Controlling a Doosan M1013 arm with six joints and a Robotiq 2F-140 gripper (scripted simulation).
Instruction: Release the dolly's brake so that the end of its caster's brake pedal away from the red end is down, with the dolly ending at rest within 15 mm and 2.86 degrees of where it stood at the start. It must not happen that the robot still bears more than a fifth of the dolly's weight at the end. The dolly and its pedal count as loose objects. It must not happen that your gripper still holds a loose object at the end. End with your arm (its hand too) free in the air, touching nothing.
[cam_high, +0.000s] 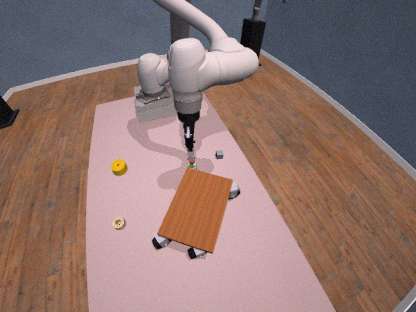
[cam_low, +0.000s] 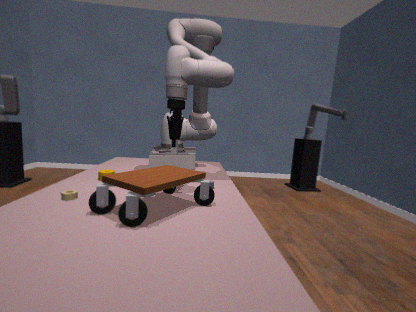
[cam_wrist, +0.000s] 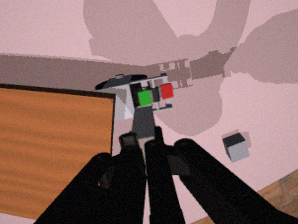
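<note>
My hand is 10 mm past the caster brake pedal and 120 mm above it. The rest, counted from my hand: cream ring: 110 mm ahead, 380 mm to the right, 190 mm below; then yellow cylinder: 190 mm behind, 330 mm to the right, 180 mm below; then grey cube: 60 mm behind, 180 mm to the left, 190 mm below.
</note>
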